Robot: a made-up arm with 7 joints.
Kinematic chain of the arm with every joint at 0, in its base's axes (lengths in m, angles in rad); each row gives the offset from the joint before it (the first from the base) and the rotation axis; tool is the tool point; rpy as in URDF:
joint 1: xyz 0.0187 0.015 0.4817 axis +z
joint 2: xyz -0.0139 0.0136 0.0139 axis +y
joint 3: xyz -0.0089 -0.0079 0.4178 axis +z
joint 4: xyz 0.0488 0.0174 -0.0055 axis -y
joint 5: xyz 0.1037 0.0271 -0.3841 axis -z
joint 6: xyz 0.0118 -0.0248 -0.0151 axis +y
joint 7: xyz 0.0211 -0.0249 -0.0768 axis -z
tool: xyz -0.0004 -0.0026 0.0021 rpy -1.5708 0 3.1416
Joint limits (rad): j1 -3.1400..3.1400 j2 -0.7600..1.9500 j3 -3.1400..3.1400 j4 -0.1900..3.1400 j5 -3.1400..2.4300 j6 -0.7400..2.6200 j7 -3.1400..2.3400
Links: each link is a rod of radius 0.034 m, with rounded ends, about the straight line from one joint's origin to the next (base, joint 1, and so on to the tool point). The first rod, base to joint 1, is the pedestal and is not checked.
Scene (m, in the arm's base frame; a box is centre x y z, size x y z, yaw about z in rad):
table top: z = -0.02
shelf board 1: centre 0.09 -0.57 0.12 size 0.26 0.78 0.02 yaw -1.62
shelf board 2: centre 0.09 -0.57 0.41 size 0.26 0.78 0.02 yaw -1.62
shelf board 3: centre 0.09 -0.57 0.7 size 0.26 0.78 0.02 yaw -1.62
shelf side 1: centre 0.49 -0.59 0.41 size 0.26 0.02 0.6 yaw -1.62
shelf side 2: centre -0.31 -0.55 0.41 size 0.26 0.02 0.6 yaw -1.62
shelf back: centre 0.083 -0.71 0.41 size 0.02 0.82 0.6 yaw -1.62
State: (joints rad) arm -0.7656 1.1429 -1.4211 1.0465 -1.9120 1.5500 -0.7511
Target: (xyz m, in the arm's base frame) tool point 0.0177 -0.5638 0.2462
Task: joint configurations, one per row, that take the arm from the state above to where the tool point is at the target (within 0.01 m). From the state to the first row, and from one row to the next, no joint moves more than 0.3 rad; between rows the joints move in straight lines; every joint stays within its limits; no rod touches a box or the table.
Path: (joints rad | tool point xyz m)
1: -0.6407 1.1477 -1.5000 0.8241 -1.8563 1.5989 -0.7510 | -0.0788 -0.4941 0.5787
2: -0.5158 1.1524 -1.5789 0.6016 -1.8006 1.6478 -0.7508 | -0.0749 -0.4121 0.5797
3: -0.3909 1.1572 -1.6578 0.3792 -1.7448 1.6967 -0.7507 | -0.0685 -0.3251 0.5783
4: -0.4237 1.2258 -1.3648 0.4125 -1.8126 1.6446 -0.7510 | -0.0375 -0.3529 0.4712
5: -0.4564 1.2945 -1.0719 0.4459 -1.8805 1.5925 -0.7513 | -0.0046 -0.3444 0.3561
6: -0.4892 1.3631 -0.7790 0.4792 -1.9483 1.5404 -0.7516 | 0.0308 -0.2982 0.2462
7: -0.5767 1.4165 -0.8580 0.7015 -1.9612 1.5235 -0.7515 | 0.0283 -0.3914 0.2345
8: -0.6643 1.4698 -0.9371 0.9237 -1.9741 1.5066 -0.7514 | 0.0228 -0.4811 0.2359
9: -0.7518 1.5231 -1.0161 1.1460 -1.9870 1.4897 -0.7514 | 0.0177 -0.5638 0.2462

